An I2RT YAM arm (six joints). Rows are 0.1 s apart.
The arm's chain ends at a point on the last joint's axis. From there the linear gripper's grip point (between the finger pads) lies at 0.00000 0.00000 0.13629 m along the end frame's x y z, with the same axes.
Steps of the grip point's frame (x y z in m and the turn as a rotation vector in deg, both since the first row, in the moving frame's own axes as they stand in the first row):
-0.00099, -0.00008, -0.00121, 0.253, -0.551, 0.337
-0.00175, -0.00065, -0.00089, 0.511, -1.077, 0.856
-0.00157, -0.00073, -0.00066, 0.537, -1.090, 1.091
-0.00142, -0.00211, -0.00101, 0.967, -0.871, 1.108
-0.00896, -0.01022, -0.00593, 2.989, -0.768, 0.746
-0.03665, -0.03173, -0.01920, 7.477, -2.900, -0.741
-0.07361, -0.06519, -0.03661, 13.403, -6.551, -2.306
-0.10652, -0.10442, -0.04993, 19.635, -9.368, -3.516
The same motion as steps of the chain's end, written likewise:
0.00032, 0.00053, -0.00120, 0.253, -0.551, 0.337
0.00080, 0.00058, -0.00086, 0.511, -1.077, 0.856
0.00101, 0.00057, -0.00063, 0.537, -1.090, 1.091
0.00063, 0.00021, -0.00097, 0.967, -0.871, 1.108
-0.00718, -0.00310, -0.00573, 2.989, -0.768, 0.746
-0.02966, -0.01405, -0.01787, 7.477, -2.900, -0.741
-0.05757, -0.03399, -0.03202, 13.403, -6.551, -2.306
-0.08337, -0.05953, -0.04023, 19.635, -9.368, -3.516

